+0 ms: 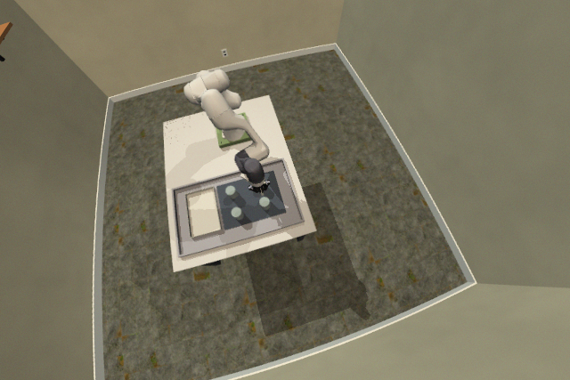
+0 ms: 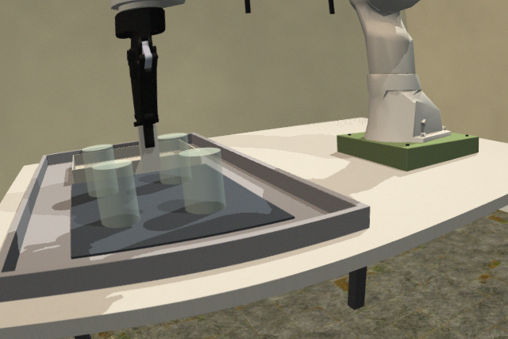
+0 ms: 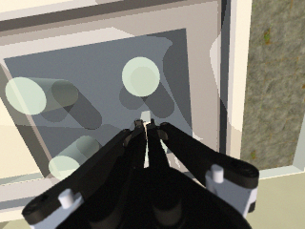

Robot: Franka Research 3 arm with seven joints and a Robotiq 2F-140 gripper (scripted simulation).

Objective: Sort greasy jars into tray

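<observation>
Right now my hand is 2 cm past the dark mat, 9 cm to the left of it and 10 cm above it. From my hand the other things lie so: cream tray: 4 cm behind, 41 cm to the right, 10 cm below.
</observation>
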